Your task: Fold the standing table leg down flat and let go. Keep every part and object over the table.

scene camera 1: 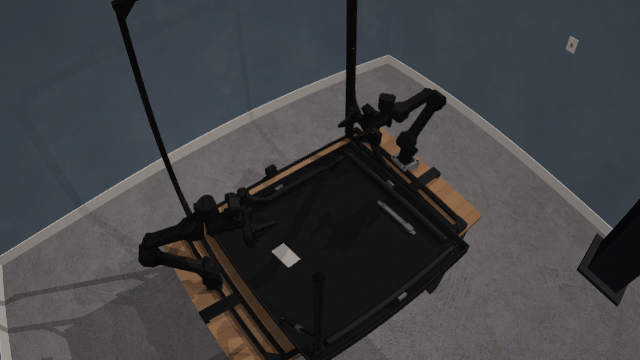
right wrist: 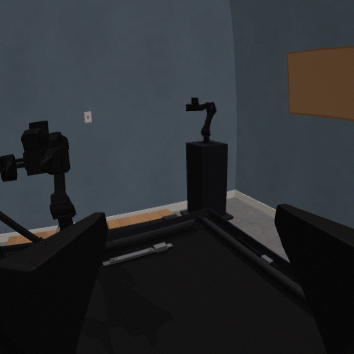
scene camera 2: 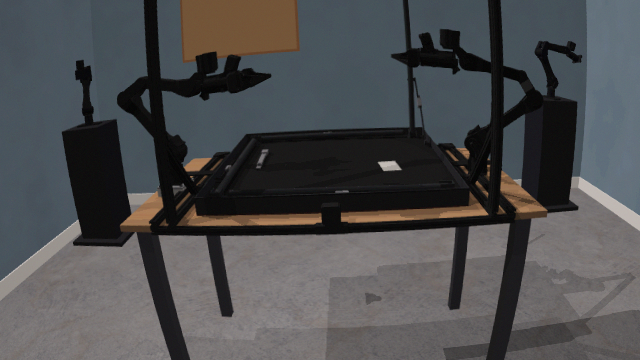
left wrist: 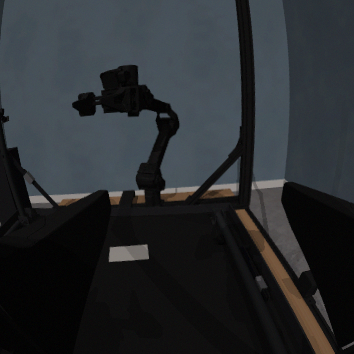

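Seen in the pictures: left gripper, fingertip midpoint: [scene camera 1: 344,132] [right wrist: 22,170] [scene camera 2: 268,76] [left wrist: 198,196]; right gripper, fingertip midpoint: [scene camera 1: 274,211] [right wrist: 192,218] [scene camera 2: 394,55] [left wrist: 85,102]; left arm's base, link origin: [scene camera 1: 405,158] [scene camera 2: 175,182]; right arm's base, link origin: [scene camera 1: 214,282] [scene camera 2: 478,172] [left wrist: 152,202].
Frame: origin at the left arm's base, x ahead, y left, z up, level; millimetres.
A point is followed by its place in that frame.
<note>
A slim black table leg [scene camera 1: 318,310] {x 815, y 581, z 483 mm} [scene camera 2: 409,75] {x 806, y 550, z 275 mm} stands upright at one corner of the upturned black table, at the lower middle of scene camera 1 and the back right of scene camera 2. A thin brace [scene camera 2: 419,102] {x 838, y 483, z 169 mm} [left wrist: 29,177] {x 833, y 486, z 168 mm} with a silver link runs beside it. My left gripper [scene camera 1: 354,134] {x 350, y 0, z 324 mm} [scene camera 2: 270,76] {x 350, y 0, z 324 mm} [left wrist: 198,196] {x 350, y 0, z 324 mm} is open and empty, high over the opposite side. My right gripper [scene camera 1: 272,210] {x 733, y 206, z 368 mm} [scene camera 2: 392,56] {x 733, y 206, z 368 mm} [right wrist: 192,218] {x 733, y 206, z 368 mm} is open and empty above the tabletop, apart from the leg. The leg's foot is cut off in scene camera 2.
Other black legs [scene camera 1: 390,295] {x 492, y 516, z 42 mm} [right wrist: 245,250] {x 399, y 510, z 40 mm} lie folded along the rims. A white card [scene camera 1: 286,255] {x 699, y 148, z 3 mm} [scene camera 2: 389,166] {x 701, y 139, z 2 mm} [left wrist: 129,253] {x 697, y 142, z 2 mm} and a silver bar [scene camera 1: 396,217] {x 254, y 241, z 17 mm} [scene camera 2: 262,159] {x 258, y 211, z 15 mm} [right wrist: 137,255] {x 258, y 236, z 11 mm} lie on the dark surface. Tall frame posts [scene camera 1: 351,50] {x 125, y -275, z 480 mm} [scene camera 2: 495,100] {x 967, y -226, z 273 mm} rise from the wooden table.
</note>
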